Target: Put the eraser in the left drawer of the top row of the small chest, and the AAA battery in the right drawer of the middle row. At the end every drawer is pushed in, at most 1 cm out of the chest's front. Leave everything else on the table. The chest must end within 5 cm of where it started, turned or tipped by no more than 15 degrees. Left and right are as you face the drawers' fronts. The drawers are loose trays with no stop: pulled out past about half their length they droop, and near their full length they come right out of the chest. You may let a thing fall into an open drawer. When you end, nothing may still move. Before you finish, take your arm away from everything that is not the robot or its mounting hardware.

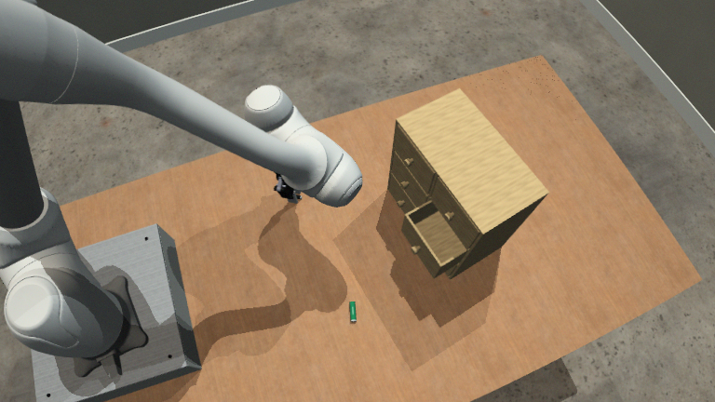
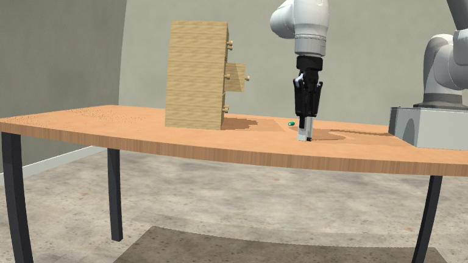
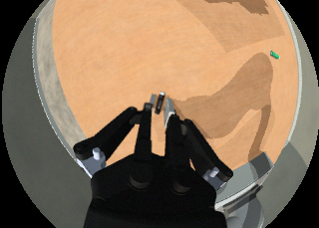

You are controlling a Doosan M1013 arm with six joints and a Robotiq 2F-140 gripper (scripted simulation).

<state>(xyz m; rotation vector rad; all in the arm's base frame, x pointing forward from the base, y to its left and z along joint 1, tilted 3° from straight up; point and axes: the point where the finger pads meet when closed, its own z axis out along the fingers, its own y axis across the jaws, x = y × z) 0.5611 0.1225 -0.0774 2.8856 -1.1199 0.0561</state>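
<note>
The black cylinder lies 30 mm below my hand. Round my hand: eraser: 330 mm ahead, 220 mm to the right, 200 mm above; then green AAA battery: 360 mm to the right, 30 mm below, 20 mm behind.
</note>
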